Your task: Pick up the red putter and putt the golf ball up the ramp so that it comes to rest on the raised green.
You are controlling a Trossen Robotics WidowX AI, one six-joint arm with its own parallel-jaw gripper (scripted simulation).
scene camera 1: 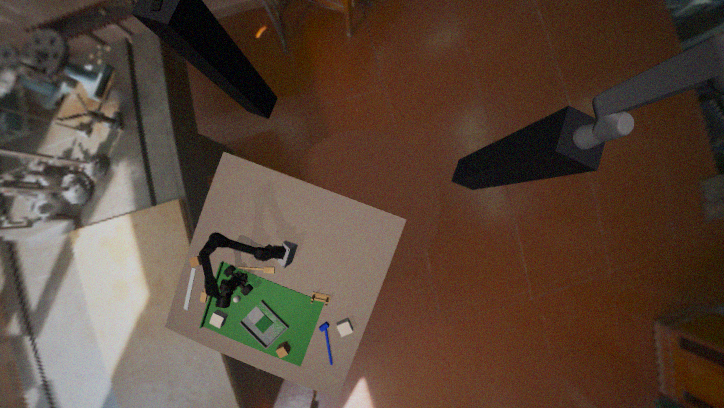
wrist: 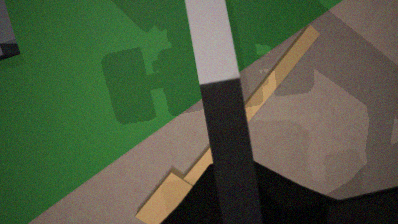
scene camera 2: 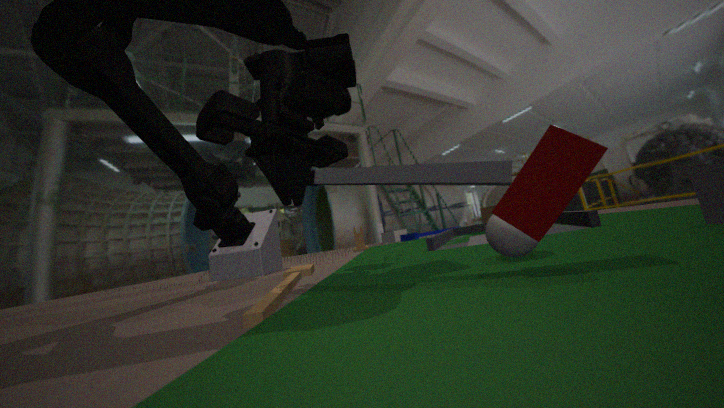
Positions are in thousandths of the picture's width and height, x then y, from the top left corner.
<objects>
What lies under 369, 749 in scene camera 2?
A wooden stick.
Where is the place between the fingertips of my gripper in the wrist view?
577, 752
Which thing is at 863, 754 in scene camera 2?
A green mat.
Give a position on a green mat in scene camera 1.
407, 756
</objects>
